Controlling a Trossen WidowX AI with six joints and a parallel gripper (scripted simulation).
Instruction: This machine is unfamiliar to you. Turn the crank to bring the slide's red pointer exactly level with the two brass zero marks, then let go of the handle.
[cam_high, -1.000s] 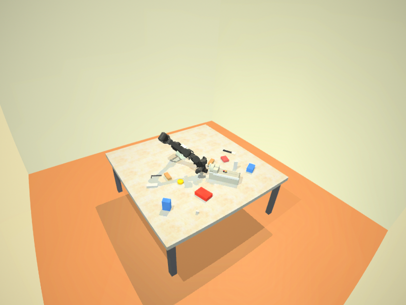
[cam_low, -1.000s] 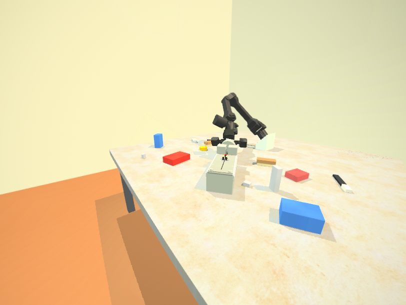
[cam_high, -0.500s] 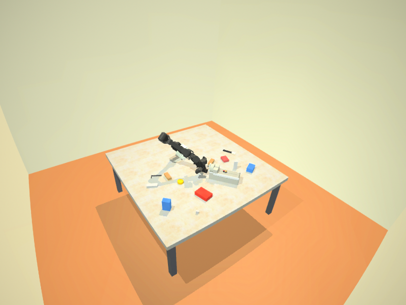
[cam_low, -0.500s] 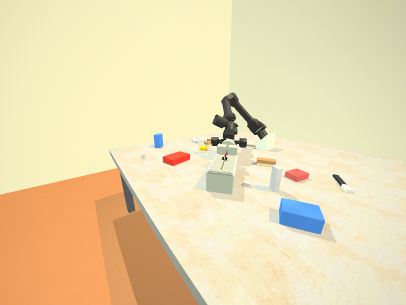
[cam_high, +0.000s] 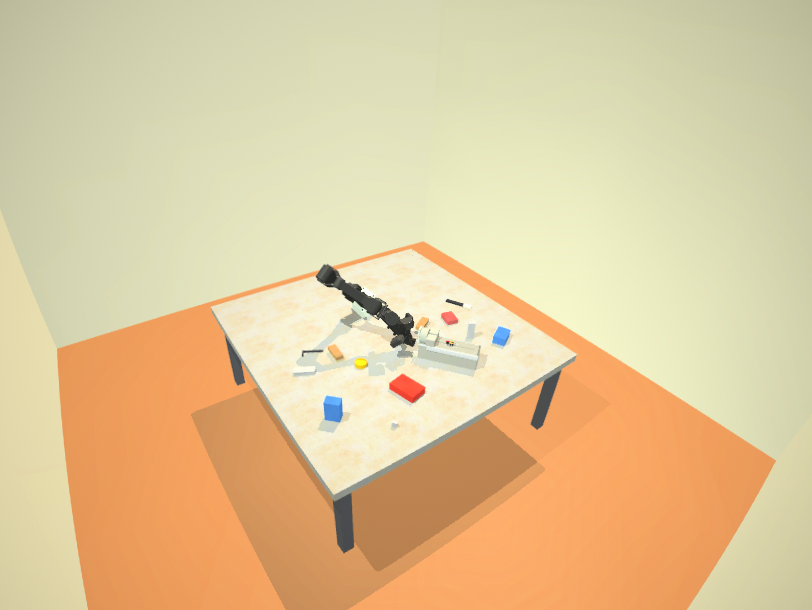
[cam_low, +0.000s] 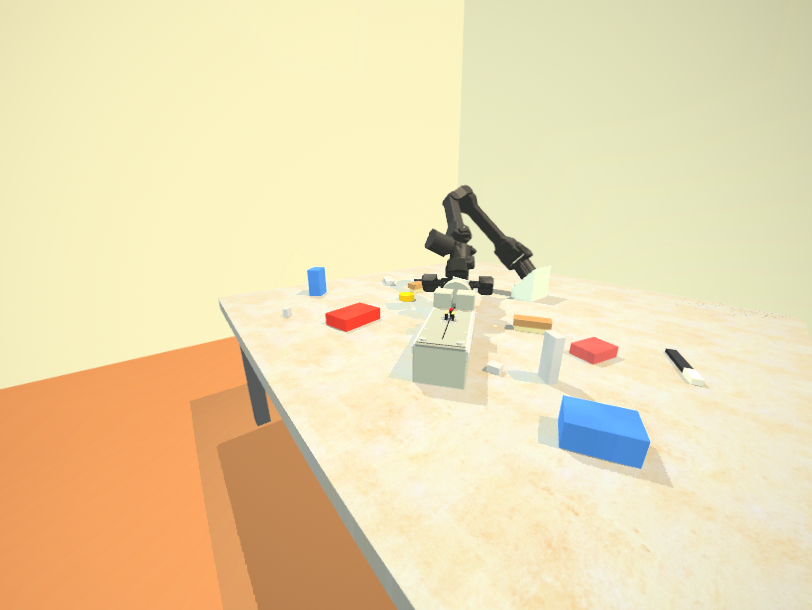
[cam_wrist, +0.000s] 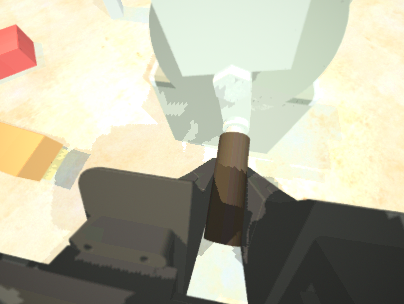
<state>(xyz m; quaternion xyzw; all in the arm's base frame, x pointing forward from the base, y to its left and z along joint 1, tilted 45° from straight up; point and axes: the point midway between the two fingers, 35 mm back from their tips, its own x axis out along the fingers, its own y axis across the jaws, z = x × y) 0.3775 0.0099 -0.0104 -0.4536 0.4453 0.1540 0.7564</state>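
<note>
Now: the brown crank handle 10 mm behind my gripper tip, 10 mm to the right of it and 30 mm above it. Also, from my gripper tip: red pointer (110 mm ahead, 90 mm to the left, 50 mm above); crank (40 mm above); yellow disc (40 mm behind, 250 mm to the right, 20 mm below).
</note>
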